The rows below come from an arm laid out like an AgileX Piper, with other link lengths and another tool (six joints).
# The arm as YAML. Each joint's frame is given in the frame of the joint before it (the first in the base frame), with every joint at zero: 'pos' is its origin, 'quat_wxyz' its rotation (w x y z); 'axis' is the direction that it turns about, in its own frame. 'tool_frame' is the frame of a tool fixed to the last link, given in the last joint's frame.
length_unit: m
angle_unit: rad
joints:
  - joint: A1
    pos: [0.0, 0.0, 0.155]
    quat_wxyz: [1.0, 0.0, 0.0, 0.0]
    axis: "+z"
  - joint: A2
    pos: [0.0, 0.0, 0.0]
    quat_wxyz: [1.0, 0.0, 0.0, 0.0]
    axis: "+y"
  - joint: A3
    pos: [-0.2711, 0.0, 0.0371]
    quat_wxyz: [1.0, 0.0, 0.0, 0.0]
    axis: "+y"
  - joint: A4
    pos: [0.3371, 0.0, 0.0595]
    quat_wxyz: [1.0, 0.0, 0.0, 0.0]
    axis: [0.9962, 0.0, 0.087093]
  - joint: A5
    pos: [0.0, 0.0, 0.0]
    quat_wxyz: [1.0, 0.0, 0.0, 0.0]
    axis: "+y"
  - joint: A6
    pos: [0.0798, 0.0, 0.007]
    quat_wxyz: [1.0, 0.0, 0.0, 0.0]
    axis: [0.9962, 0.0, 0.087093]
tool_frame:
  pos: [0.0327, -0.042, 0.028]
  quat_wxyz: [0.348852, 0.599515, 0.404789, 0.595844]
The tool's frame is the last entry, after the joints.
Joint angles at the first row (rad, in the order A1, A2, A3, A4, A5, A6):
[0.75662, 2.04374, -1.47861, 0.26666, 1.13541, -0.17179]
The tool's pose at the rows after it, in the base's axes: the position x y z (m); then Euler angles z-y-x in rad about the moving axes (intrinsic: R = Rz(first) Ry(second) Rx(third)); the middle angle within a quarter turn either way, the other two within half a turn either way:
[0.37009, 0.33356, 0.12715, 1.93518, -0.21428, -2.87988]
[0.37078, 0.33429, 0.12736, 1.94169, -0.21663, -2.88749]
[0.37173, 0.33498, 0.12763, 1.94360, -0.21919, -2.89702]
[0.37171, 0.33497, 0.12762, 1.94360, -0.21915, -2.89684]
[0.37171, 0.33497, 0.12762, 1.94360, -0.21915, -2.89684]
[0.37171, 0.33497, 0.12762, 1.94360, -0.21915, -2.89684]
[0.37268, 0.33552, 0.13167, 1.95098, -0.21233, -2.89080]
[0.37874, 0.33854, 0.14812, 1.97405, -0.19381, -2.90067]
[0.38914, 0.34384, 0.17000, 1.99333, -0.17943, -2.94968]
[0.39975, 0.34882, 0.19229, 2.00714, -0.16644, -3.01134]
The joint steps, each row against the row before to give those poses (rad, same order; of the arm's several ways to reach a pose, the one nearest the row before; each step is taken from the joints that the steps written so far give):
[-0.00001, 0.00000, 0.00001, 0.00000, -0.00406, -0.01540]
[0.00002, -0.00001, -0.00001, 0.00000, -0.00643, -0.00655]
[-0.00002, 0.00000, 0.00000, -0.00001, -0.00940, -0.00213]
[0.00000, 0.00001, 0.00001, 0.00001, 0.00017, 0.00000]
[0.00000, 0.00000, 0.00000, 0.00000, 0.00000, 0.00000]
[0.00000, 0.00000, 0.00000, 0.00000, 0.00000, 0.00000]
[0.00001, 0.00088, -0.01460, -0.00763, 0.02249, 0.00001]
[0.00000, 0.00000, -0.05017, -0.02845, 0.04881, 0.00176]
[0.00001, 0.00000, -0.06178, -0.03383, 0.02043, 0.00662]
[-0.00001, 0.00002, -0.05956, -0.03422, 0.00483, 0.00859]

